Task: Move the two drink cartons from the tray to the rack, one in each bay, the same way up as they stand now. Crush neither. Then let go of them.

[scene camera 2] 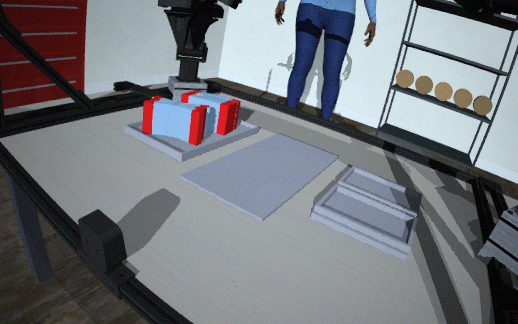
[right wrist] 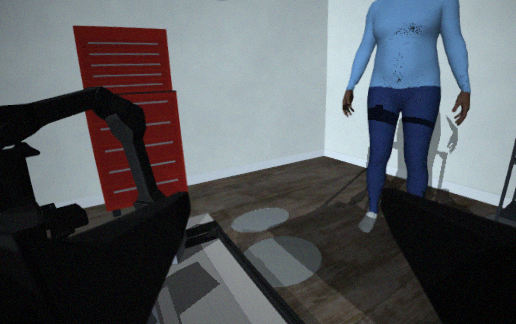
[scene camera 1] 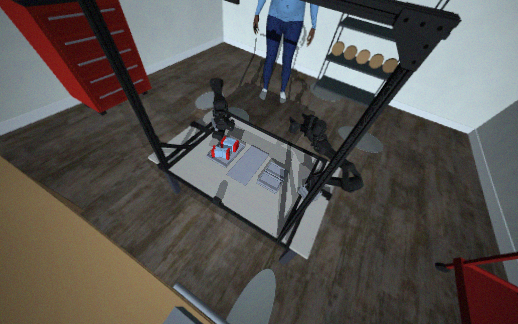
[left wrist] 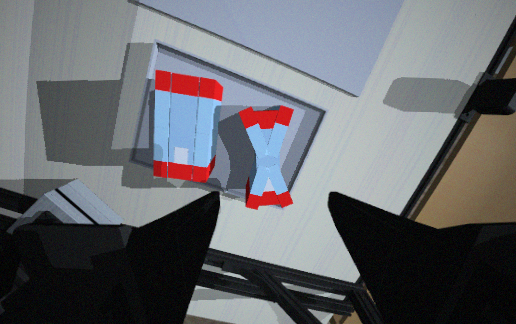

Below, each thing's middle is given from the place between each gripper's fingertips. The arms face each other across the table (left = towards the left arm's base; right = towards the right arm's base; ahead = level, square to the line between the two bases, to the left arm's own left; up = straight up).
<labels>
I see my left gripper 19 cm to the left of the flat grey mat (scene camera 2: 258,179), 18 cm above it and 9 cm short of it.
Right now the flat grey mat is 410 mm below my right hand, 220 mm behind it and 130 mm to the left of it.
</labels>
